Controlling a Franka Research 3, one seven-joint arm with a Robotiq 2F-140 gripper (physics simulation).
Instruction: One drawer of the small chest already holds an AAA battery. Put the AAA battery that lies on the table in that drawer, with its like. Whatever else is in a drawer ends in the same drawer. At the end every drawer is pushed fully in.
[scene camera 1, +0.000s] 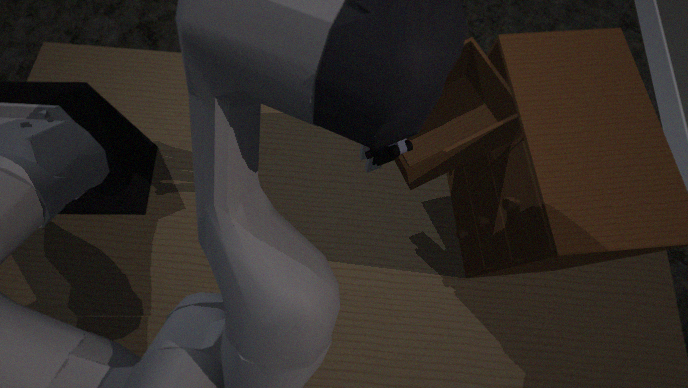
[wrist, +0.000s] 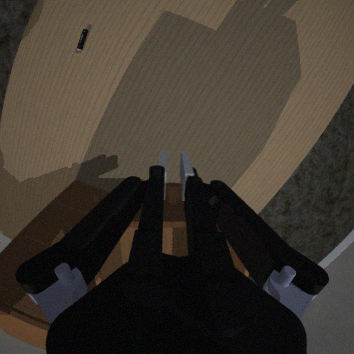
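Observation:
The AAA battery (wrist: 82, 40), black with a pale end, lies on the table at the upper left of the wrist view; in the scene view it does not show. The small brown wooden chest (scene camera 1: 595, 140) (wrist: 50, 235) stands at the right of the scene view. One drawer (scene camera 1: 457, 134) (wrist: 176, 239) is pulled well out of its upper part; the arm and gripper hide much of it, and no battery can be made out inside. My gripper (scene camera 1: 367, 158) (wrist: 173, 161) is at this drawer's front, its fingers closed around the drawer knob (wrist: 174, 193).
The wooden table (scene camera 1: 425, 320) (wrist: 55, 100) carries the chest. Other drawer fronts lie in shadow below the open drawer. A black base plate (scene camera 1: 127, 165) is at the left, and the arm spans the middle. A grey-white edge (scene camera 1: 662, 75) runs behind the chest.

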